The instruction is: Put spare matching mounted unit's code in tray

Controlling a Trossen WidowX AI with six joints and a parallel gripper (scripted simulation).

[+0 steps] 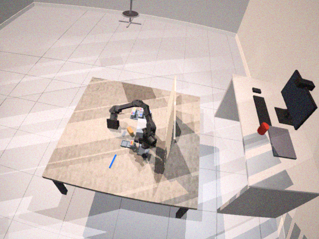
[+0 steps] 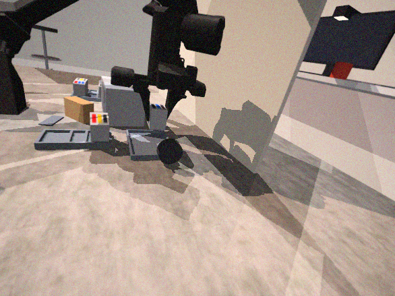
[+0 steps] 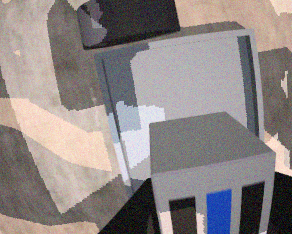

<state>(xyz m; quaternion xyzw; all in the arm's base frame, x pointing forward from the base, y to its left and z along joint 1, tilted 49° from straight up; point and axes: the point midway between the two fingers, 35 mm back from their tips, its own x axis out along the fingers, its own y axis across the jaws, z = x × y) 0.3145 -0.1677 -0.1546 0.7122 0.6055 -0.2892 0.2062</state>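
Now: the grey tray 60 mm below my gripper tip and 10 mm behind it. Also, from my gripper tip: grey spare block: 20 mm above; then slotted grey holder: 150 mm behind, 50 mm below, 40 mm to the left; then dark cylinder: 70 mm to the right, 40 mm below, 10 mm ahead.
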